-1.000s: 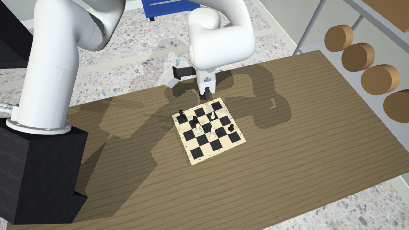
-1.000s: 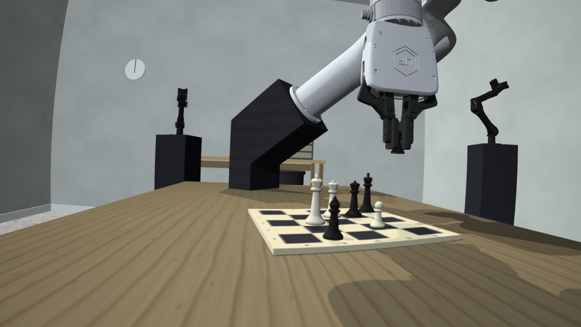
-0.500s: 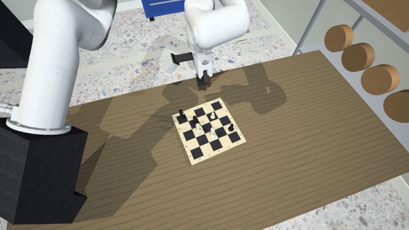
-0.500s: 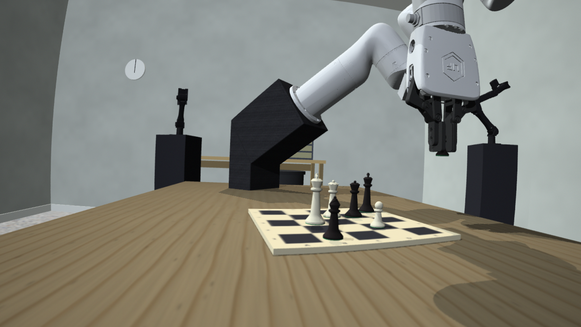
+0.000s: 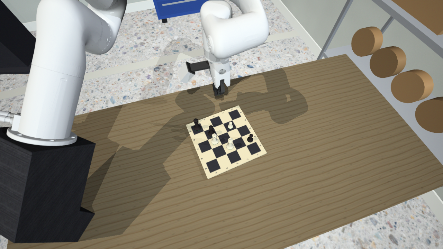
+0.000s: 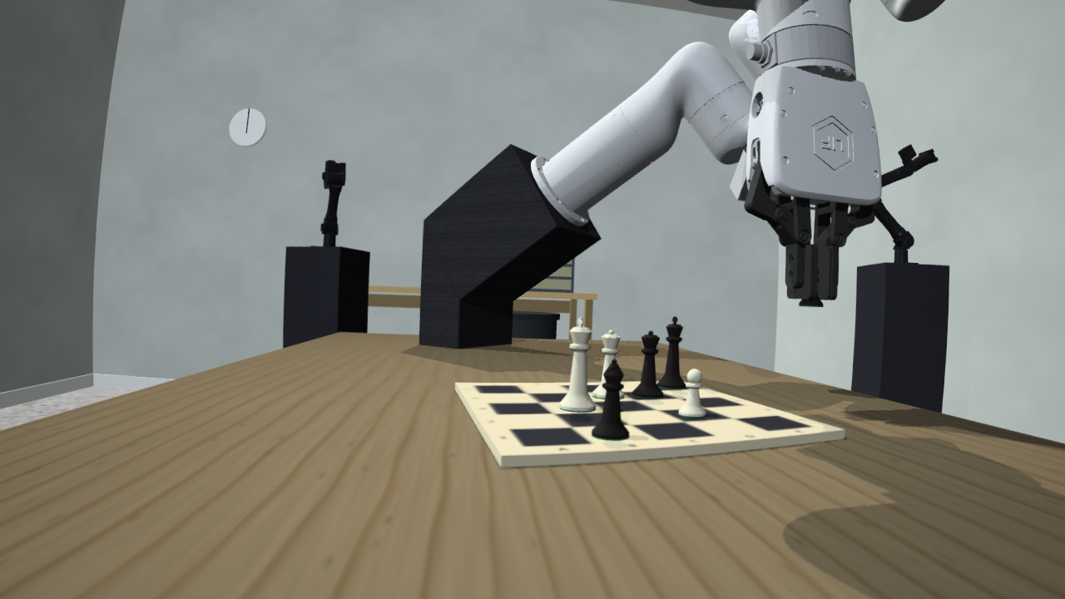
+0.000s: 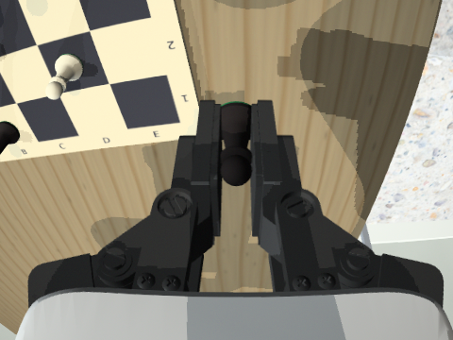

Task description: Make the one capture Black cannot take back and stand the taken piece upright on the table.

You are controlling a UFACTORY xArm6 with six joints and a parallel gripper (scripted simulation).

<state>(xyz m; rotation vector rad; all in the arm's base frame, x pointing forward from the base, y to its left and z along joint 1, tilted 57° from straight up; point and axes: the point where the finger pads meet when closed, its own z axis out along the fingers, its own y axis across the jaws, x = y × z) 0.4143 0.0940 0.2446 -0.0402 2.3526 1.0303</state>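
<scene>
The white pawn is 4 cm ahead of my hand, 9 cm to the right of it and 9 cm below it. The rest, counted from my hand: black queen (3 cm behind, 12 cm to the right, 8 cm below); then black pawn (1 cm below); then black king (8 cm behind, 10 cm to the right, 7 cm below).
</scene>
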